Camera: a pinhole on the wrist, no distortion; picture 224 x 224 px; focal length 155.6 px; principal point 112.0 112.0 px. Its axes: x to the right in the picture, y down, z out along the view. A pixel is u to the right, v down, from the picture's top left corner.
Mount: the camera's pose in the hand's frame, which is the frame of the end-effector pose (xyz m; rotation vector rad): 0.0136 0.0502 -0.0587 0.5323 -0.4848 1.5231
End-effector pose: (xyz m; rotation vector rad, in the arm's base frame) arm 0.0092 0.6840 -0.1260 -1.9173 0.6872 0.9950
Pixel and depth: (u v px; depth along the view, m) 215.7 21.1 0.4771
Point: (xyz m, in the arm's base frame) -0.0345 1.0872 -0.5582
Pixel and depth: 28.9 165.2 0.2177
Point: 0.0962 0.8147 -0.0204
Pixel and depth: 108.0 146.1 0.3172
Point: 0.0261 0.9265 -0.0853
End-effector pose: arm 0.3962 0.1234 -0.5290 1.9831 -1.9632 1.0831
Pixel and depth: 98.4 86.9 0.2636
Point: 0.5565 0.0101 -0.5440
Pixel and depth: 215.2 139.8 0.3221
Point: 0.5021 -0.0394 -0.7970
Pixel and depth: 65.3 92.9 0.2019
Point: 0.5253 0.0658 -0.5058
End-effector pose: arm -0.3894 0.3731 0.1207 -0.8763 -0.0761 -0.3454
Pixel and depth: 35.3 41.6 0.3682
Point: -0.3015 0.2302 0.4693
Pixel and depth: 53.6 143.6 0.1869
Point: -0.4419 0.3449 0.2364
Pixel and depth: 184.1 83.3 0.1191
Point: -0.3398 0.4288 0.1562
